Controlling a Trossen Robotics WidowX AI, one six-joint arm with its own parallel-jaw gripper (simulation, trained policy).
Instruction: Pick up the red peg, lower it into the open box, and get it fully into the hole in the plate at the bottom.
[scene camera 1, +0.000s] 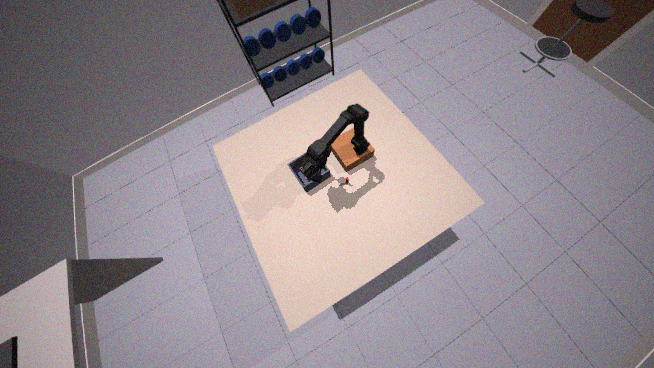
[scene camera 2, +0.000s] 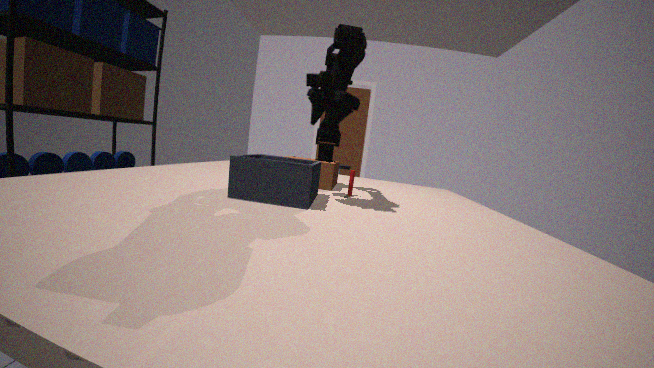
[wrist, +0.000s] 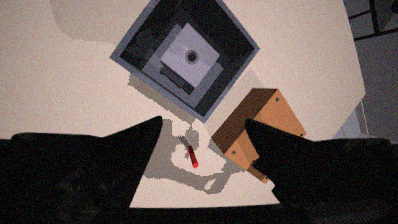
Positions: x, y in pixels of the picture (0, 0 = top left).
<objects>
My gripper (wrist: 204, 121): 0.11 m from the lens. A light plate (wrist: 189, 44) is 0.25 m from the lens.
</objects>
